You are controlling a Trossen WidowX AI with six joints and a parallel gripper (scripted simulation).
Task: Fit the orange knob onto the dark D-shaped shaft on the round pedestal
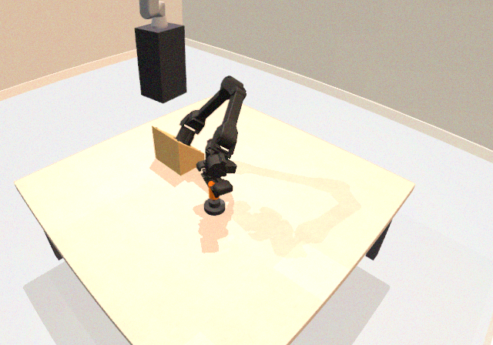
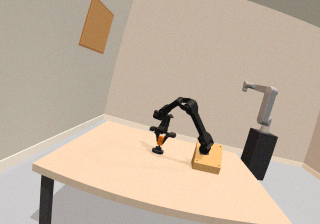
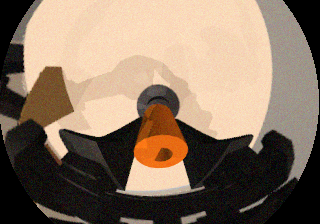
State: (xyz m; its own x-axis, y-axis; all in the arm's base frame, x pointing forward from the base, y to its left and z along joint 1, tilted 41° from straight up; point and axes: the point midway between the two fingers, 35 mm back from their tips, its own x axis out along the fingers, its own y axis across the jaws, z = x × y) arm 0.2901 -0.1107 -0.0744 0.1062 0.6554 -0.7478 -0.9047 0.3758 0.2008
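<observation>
Right now my gripper tip is 20 mm below the orange knob. The rest, counted from my gripper tip: dark round pedestal 40 mm below.
</observation>
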